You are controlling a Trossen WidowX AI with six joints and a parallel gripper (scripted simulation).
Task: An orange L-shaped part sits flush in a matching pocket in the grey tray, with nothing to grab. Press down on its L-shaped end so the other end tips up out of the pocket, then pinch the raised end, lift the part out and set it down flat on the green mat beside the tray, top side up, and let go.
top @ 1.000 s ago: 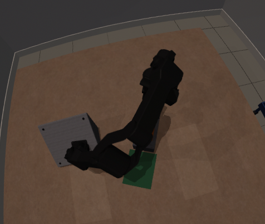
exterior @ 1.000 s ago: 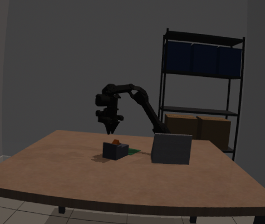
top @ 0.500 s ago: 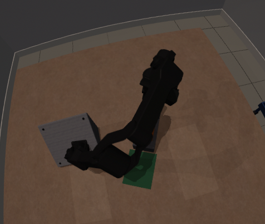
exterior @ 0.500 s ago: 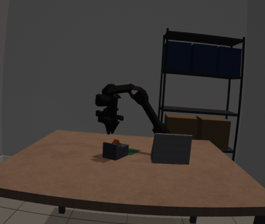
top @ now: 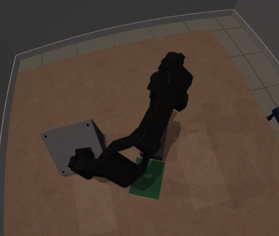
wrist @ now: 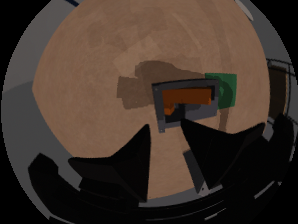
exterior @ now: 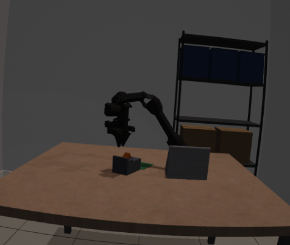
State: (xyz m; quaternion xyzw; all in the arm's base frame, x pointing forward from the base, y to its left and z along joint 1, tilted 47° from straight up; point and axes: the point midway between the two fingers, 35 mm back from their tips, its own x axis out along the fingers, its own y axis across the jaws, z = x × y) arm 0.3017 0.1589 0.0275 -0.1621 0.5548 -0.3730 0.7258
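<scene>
Right now the orange L-shaped part is 2 cm behind my gripper tip, 4 cm to the right of it and 10 cm below it. The rest, counted from my gripper tip: green mat: 9 cm behind, 21 cm to the right, 16 cm below.
</scene>
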